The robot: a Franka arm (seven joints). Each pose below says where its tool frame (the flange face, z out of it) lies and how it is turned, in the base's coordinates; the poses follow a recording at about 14 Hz.
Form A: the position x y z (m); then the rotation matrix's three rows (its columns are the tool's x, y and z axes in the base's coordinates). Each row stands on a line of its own.
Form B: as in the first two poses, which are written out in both.
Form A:
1:
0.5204, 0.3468, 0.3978
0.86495, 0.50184, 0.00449
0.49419, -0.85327, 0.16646
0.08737, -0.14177, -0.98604
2:
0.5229, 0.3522, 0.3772
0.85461, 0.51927, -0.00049
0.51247, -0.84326, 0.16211
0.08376, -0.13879, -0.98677
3:
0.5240, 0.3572, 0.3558
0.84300, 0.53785, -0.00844
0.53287, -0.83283, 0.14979
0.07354, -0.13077, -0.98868
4:
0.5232, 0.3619, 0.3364
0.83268, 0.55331, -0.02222
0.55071, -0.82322, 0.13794
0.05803, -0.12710, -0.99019
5:
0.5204, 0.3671, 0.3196
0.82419, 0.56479, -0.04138
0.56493, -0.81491, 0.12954
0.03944, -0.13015, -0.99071
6:
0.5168, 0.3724, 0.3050
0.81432, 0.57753, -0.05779
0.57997, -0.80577, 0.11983
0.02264, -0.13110, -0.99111
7:
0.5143, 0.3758, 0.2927
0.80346, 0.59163, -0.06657
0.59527, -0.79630, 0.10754
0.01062, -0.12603, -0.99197
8:
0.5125, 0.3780, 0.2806
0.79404, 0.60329, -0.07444
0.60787, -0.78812, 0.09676
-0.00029, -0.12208, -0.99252
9:
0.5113, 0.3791, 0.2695
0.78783, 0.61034, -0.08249
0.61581, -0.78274, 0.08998
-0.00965, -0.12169, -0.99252
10:
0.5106, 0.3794, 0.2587
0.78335, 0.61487, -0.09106
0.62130, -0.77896, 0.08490
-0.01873, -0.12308, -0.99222
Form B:
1: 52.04, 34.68, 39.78, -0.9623, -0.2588, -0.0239, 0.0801
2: 52.29, 35.22, 37.72, -0.9598, -0.2687, -0.0217, 0.0784
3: 52.40, 35.72, 35.58, -0.9571, -0.2797, -0.0170, 0.0733
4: 52.32, 36.19, 33.64, -0.9547, -0.2891, -0.0094, 0.0694
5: 52.04, 36.71, 31.96, -0.9526, -0.2965, 0.0005, 0.0682
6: 51.68, 37.24, 30.50, -0.9502, -0.3046, 0.0092, 0.0660
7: 51.43, 37.58, 29.27, -0.9476, -0.3131, 0.0148, 0.0616
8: 51.25, 37.80, 28.06, -0.9453, -0.3203, 0.0198, 0.0579
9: 51.13, 37.91, 26.95, -0.9438, -0.3248, 0.0244, 0.0561
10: 51.06, 37.94, 25.87, -0.9427, -0.3278, 0.0291, 0.0552
